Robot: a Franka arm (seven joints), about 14 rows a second.
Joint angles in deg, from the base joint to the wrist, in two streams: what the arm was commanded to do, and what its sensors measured. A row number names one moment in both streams.
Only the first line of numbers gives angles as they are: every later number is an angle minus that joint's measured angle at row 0.
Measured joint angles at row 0: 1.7 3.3 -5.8 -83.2 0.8 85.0 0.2
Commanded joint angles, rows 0 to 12: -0.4 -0.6 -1.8 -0.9 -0.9 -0.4 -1.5; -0.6 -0.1 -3.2 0.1 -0.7 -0.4 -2.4; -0.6 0.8 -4.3 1.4 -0.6 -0.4 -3.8; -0.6 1.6 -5.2 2.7 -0.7 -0.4 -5.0; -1.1 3.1 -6.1 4.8 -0.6 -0.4 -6.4; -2.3 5.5 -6.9 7.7 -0.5 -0.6 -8.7; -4.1 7.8 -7.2 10.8 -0.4 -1.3 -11.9; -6.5 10.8 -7.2 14.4 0.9 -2.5 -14.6; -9.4 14.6 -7.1 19.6 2.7 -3.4 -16.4; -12.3 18.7 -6.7 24.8 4.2 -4.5 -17.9; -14.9 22.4 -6.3 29.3 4.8 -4.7 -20.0; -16.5 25.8 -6.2 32.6 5.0 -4.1 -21.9; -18.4 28.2 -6.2 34.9 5.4 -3.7 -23.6
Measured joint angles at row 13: -14.9 19.4 -6.6 23.1 3.7 -1.1 -19.9
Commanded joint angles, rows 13 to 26: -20.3 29.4 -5.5 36.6 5.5 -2.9 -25.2; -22.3 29.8 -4.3 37.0 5.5 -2.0 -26.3; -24.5 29.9 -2.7 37.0 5.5 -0.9 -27.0; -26.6 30.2 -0.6 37.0 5.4 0.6 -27.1; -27.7 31.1 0.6 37.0 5.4 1.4 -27.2; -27.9 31.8 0.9 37.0 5.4 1.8 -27.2; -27.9 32.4 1.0 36.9 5.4 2.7 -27.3; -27.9 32.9 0.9 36.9 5.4 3.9 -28.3; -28.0 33.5 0.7 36.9 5.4 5.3 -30.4; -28.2 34.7 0.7 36.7 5.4 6.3 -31.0; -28.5 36.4 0.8 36.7 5.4 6.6 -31.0; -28.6 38.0 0.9 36.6 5.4 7.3 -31.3; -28.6 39.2 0.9 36.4 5.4 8.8 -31.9; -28.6 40.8 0.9 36.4 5.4 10.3 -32.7
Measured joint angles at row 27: -27.9 37.0 0.3 33.9 4.6 8.4 -30.3
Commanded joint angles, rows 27 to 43: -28.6 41.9 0.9 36.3 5.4 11.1 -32.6; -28.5 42.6 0.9 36.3 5.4 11.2 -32.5; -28.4 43.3 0.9 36.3 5.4 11.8 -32.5; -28.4 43.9 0.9 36.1 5.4 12.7 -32.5; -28.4 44.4 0.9 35.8 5.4 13.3 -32.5; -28.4 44.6 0.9 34.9 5.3 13.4 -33.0; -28.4 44.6 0.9 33.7 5.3 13.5 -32.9; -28.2 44.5 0.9 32.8 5.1 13.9 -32.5; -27.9 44.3 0.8 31.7 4.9 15.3 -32.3; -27.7 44.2 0.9 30.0 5.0 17.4 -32.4; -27.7 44.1 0.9 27.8 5.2 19.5 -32.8; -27.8 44.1 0.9 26.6 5.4 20.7 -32.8; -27.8 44.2 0.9 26.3 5.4 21.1 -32.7; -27.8 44.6 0.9 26.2 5.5 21.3 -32.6; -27.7 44.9 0.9 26.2 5.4 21.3 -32.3; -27.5 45.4 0.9 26.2 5.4 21.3 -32.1; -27.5 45.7 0.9 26.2 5.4 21.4 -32.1
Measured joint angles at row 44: -27.6 45.4 0.7 26.6 4.6 20.6 -31.3
